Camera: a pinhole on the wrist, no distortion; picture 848 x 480 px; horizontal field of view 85.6 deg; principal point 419.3 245.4 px. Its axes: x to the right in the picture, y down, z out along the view. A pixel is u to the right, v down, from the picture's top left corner.
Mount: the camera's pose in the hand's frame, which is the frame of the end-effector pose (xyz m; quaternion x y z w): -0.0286 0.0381 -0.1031 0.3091 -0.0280 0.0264 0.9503
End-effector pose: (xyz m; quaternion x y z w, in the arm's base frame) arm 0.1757 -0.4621 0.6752 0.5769 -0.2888 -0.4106 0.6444
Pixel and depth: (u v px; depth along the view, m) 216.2 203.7 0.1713
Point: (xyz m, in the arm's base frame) 0.0885 -0.3779 0.6135
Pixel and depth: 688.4 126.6 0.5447
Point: 0.0053 -0.8423 0.3143
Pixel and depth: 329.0 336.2 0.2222
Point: 0.0390 -0.4401 0.6428
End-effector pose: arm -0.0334 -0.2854 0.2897 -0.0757 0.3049 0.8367 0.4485
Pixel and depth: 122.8 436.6 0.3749
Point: 0.2310 -0.3081 0.5996
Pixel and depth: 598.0 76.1 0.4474
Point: 0.1913 0.0590 0.2165
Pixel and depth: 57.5 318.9 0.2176
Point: 0.1556 -0.3589 0.4091
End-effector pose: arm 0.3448 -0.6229 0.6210 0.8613 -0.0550 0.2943 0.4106
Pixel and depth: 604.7 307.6 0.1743
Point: 0.4130 -0.6314 0.5829
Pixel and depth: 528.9 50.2 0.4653
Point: 0.6171 -0.4749 0.3192
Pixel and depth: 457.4 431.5 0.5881
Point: 0.6064 -0.9319 0.2824
